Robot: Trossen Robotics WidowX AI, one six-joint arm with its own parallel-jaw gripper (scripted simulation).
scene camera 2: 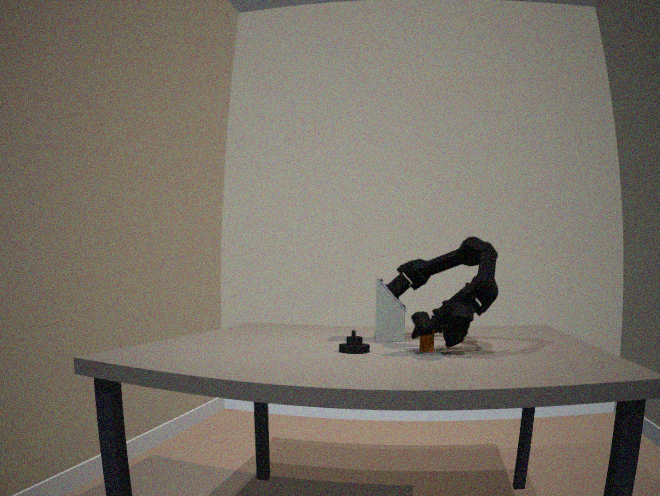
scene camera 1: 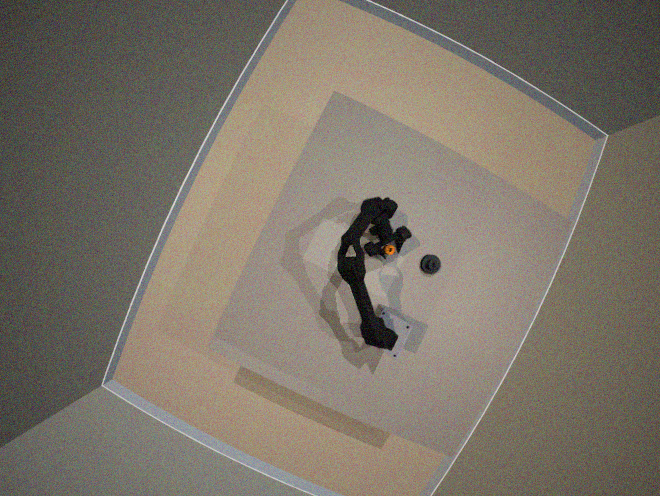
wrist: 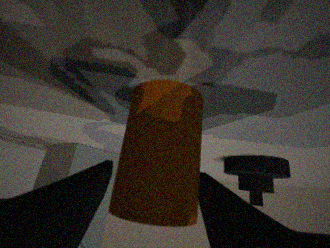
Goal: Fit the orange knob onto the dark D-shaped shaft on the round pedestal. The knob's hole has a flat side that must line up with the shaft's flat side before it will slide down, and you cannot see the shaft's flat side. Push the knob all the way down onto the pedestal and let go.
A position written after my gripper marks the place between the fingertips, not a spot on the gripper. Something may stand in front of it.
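Note:
A dark round pedestal (wrist: 255, 174) is visible. My gripper (scene camera 1: 391, 256) (scene camera 2: 419, 336) (wrist: 155, 172) is open and holds nothing.

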